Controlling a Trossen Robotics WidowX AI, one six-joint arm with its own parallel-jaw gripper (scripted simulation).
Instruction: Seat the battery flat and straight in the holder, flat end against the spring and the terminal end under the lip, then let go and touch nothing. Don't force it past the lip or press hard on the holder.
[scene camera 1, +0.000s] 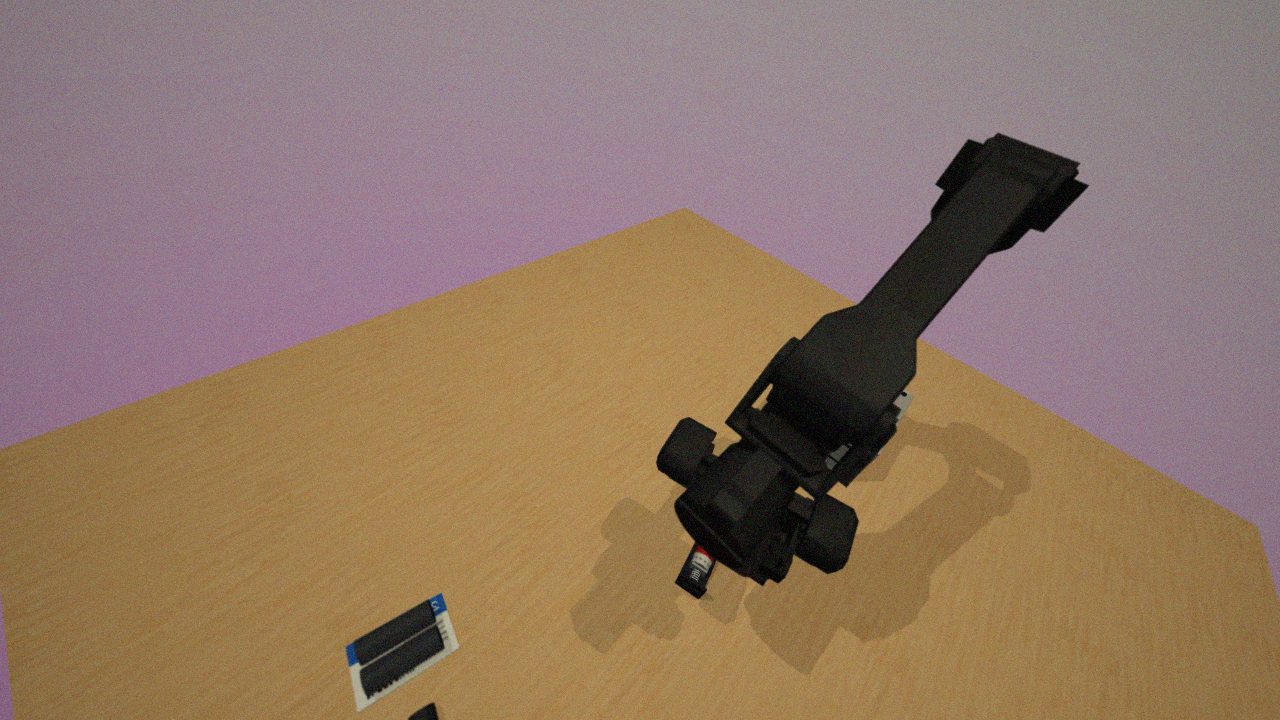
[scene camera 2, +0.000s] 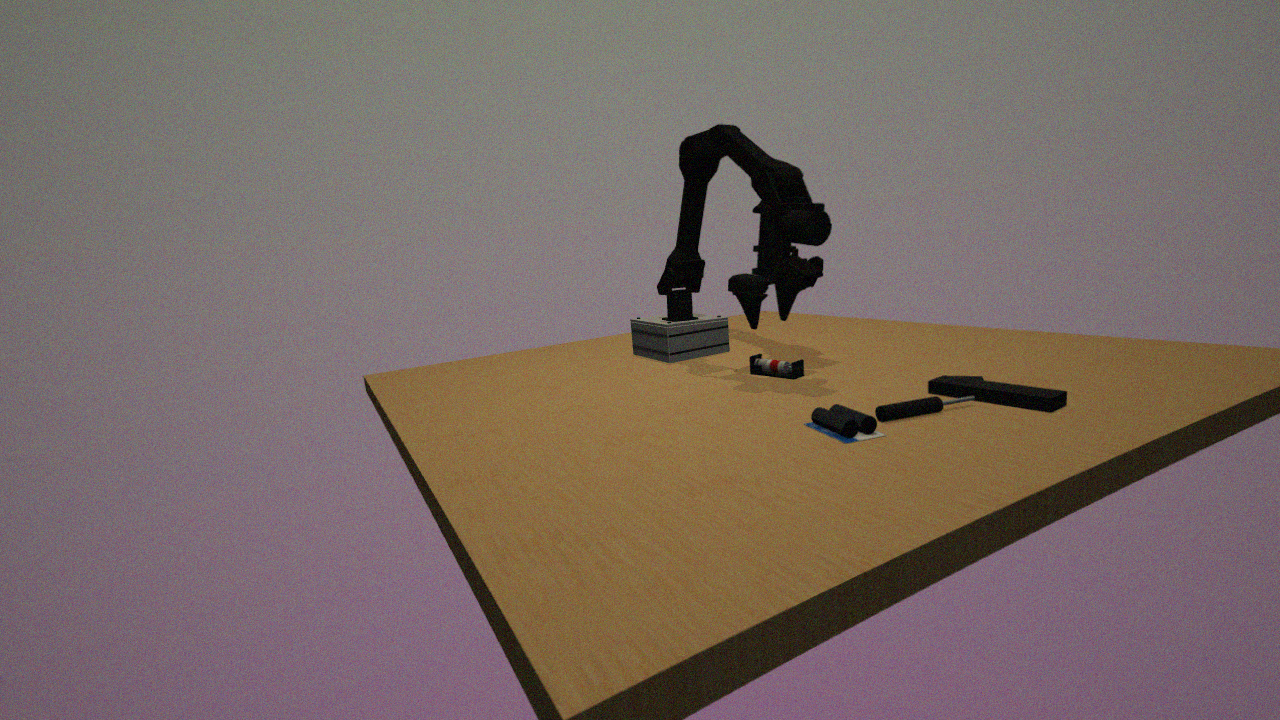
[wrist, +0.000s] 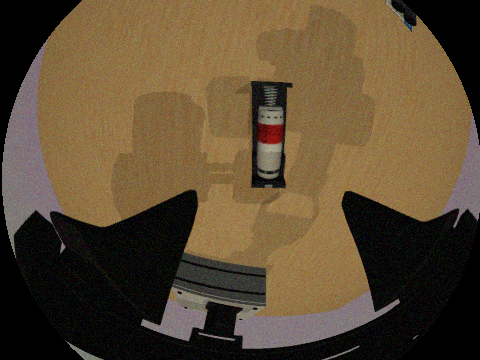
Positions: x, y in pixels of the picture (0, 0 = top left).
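Labels:
The gripper (scene camera 2: 769, 324) stands 1.13 m from the lens, while a black-handled screwdriver (scene camera 2: 895, 411) lies 0.86 m from the lens and a black remote (scene camera 2: 1048, 400) 0.94 m from the lens.

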